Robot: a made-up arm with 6 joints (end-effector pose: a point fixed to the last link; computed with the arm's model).
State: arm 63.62 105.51 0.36 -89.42 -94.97 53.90
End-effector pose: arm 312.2 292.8 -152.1 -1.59 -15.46 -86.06
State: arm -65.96 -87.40 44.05 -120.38 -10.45 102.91
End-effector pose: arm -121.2 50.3 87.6 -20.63 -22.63 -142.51
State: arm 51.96 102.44 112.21 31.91 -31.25 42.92
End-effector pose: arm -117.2 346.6 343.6 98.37 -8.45 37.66
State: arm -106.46 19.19 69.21 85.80 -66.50 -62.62
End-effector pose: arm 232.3 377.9 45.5 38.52 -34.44 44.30
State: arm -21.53 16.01 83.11 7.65 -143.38 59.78
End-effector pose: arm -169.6 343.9 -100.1 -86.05 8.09 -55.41
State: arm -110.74 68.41 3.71 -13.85 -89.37 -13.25
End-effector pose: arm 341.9 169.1 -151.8 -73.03 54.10 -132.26
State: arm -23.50 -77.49 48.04 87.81 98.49 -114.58
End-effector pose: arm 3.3 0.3 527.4 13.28 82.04 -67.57
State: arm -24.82 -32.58 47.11 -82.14 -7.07 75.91
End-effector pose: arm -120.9 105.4 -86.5 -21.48 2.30 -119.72
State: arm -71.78 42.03 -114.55 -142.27 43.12 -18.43
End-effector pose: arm 149.8 -50.5 -106.9 -3.00 -13.40 38.41
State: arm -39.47 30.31 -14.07 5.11 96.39 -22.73
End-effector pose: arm -43.2 231.5 133.7 80.37 36.85 -38.48
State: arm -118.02 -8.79 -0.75 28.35 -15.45 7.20
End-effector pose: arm 259.0 358.6 411.2 166.81 41.13 82.41
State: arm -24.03 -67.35 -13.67 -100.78 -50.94 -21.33
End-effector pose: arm -200.5 -319.2 243.0 -21.62 81.16 71.69
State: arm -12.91 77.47 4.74 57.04 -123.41 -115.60
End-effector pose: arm 60.9 62.5 -71.3 51.95 -9.95 -161.01
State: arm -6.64 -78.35 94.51 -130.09 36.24 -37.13
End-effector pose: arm -79.1 -252.3 114.1 -40.28 -20.71 24.12
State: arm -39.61 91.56 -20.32 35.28 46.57 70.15
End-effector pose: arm 280.7 184.7 98.0 -116.44 63.90 130.12
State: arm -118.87 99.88 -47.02 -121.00 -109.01 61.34
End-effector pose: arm -170.5 -93.8 -14.1 47.40 -39.87 49.59
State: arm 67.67 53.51 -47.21 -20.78 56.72 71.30
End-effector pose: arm -23.8 -105.1 22.1 -43.28 53.69 -38.96
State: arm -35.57 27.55 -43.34 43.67 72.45 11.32
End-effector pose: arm 46.9 157.9 248.2 -105.82 48.30 173.03
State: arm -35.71 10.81 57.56 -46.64 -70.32 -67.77
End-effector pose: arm -96.2 253.9 -128.1 17.36 57.26 23.83
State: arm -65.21 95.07 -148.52 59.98 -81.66 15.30
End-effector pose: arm 407.4 -1.3 486.5 127.80 -19.61 -166.17
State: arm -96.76 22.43 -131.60 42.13 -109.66 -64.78
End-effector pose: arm 295.1 -118.7 198.1 1.30 -48.53 -89.60
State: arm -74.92 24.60 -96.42 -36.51 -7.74 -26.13
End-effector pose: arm -127.7 17.2 247.0 117.69 67.63 138.73
